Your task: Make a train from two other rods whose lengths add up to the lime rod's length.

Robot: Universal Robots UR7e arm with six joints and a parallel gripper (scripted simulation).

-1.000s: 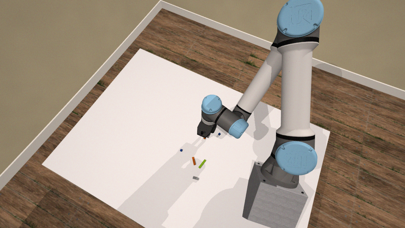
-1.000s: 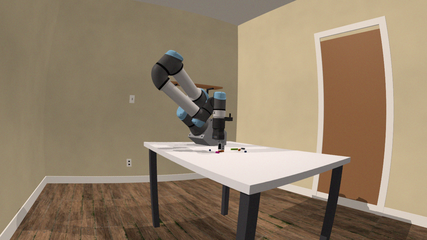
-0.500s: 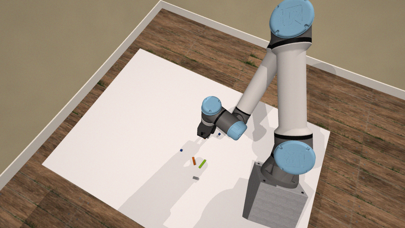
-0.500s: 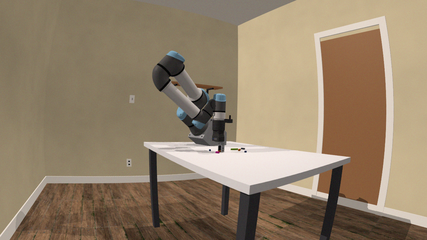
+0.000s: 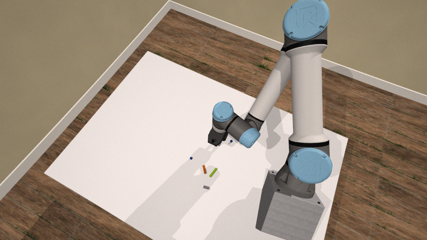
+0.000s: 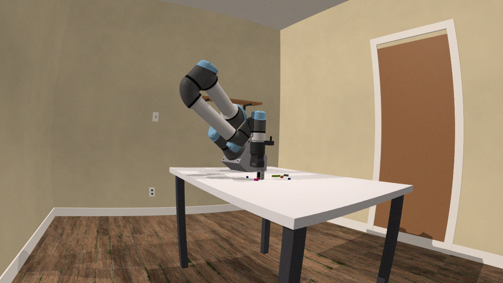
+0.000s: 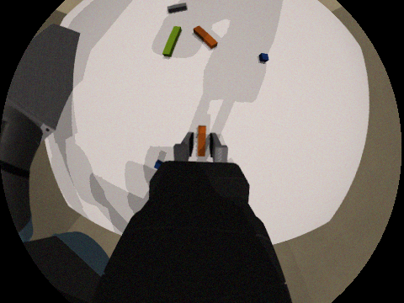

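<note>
Now: hand 3 cm short of the magenta rod, 5 cm to the left of it and 1 cm above it. Also, from my hand: lime rod (4 cm behind, 14 cm to the left, 1 cm below); grey rod (4 cm behind, 22 cm to the left, 1 cm below).
</note>
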